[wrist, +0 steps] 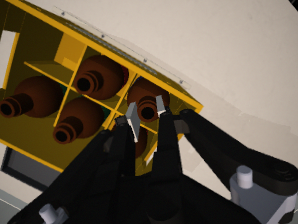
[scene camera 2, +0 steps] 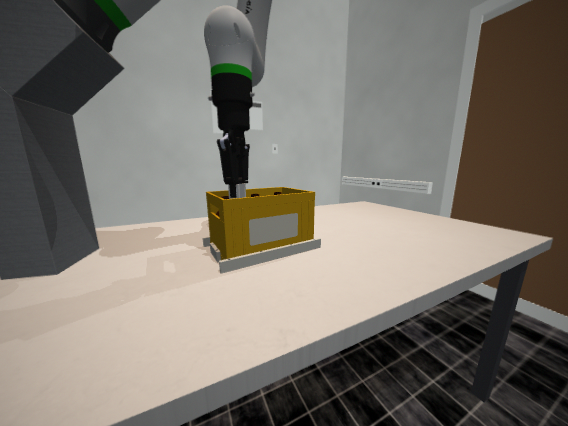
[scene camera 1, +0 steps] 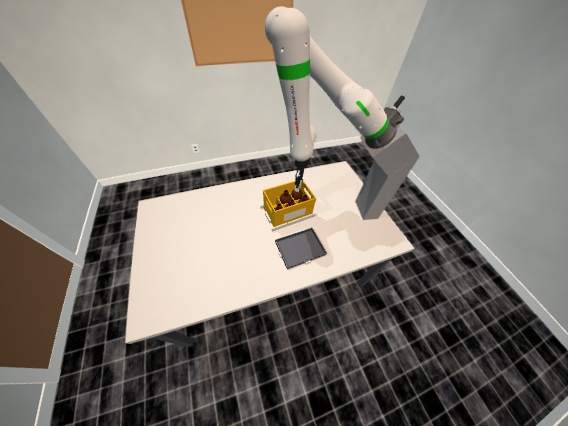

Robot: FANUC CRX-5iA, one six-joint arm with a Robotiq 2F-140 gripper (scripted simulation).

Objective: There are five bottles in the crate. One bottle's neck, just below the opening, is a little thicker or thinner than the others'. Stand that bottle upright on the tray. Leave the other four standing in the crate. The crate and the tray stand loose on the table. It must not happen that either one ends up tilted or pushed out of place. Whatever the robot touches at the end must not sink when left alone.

Labels:
crate: wrist; scene camera 2 247,225; scene camera 1
same spot on crate: (wrist: 51,52) = (scene camera 1: 267,213)

